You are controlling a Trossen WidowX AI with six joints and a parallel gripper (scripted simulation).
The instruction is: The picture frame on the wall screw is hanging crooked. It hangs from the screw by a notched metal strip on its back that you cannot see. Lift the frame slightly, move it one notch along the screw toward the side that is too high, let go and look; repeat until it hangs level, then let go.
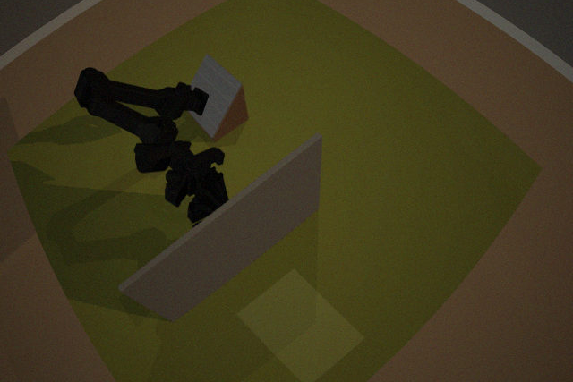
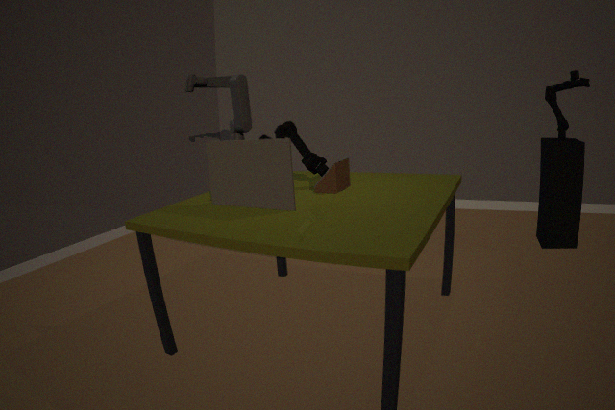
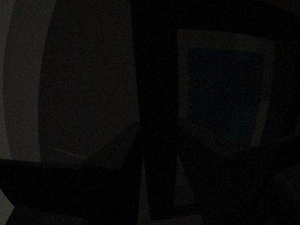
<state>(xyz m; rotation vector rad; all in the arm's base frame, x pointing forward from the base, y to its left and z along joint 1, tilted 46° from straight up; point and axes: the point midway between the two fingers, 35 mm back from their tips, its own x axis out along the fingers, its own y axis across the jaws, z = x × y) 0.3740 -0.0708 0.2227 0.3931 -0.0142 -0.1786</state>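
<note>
Right now the dark picture frame is 2 cm to the right of my gripper tip and 5 cm below it. Also, from my gripper tip: upright board: 2 cm ahead, 2 cm to the right, 6 cm below.
</note>
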